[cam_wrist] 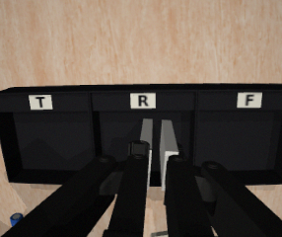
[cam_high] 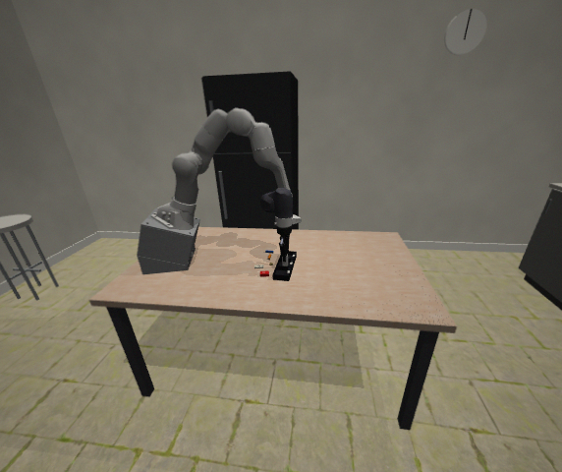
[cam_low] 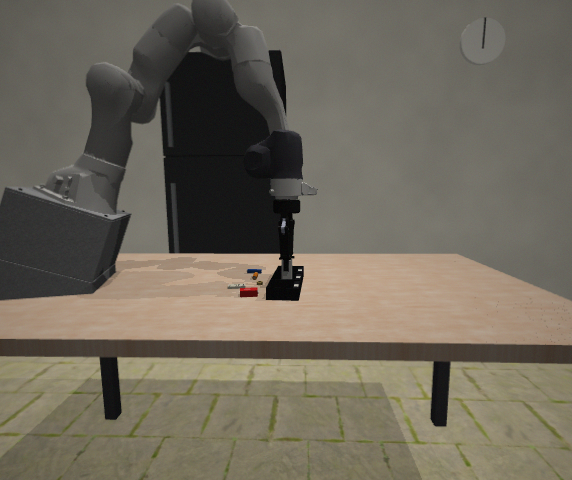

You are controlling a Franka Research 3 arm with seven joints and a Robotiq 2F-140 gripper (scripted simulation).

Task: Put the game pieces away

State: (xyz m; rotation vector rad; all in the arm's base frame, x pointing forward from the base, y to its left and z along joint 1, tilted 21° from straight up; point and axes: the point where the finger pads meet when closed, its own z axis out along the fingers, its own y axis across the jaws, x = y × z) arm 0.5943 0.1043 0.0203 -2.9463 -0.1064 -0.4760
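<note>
Right now my hand is 10 mm to the right of the black bin row and 30 mm above it. Round my hand: white domino: 140 mm behind, 40 mm to the right, 40 mm below; then red block: 70 mm behind, 90 mm to the right, 40 mm below; then brass nut: 90 mm behind, 10 mm to the left, 50 mm below.
</note>
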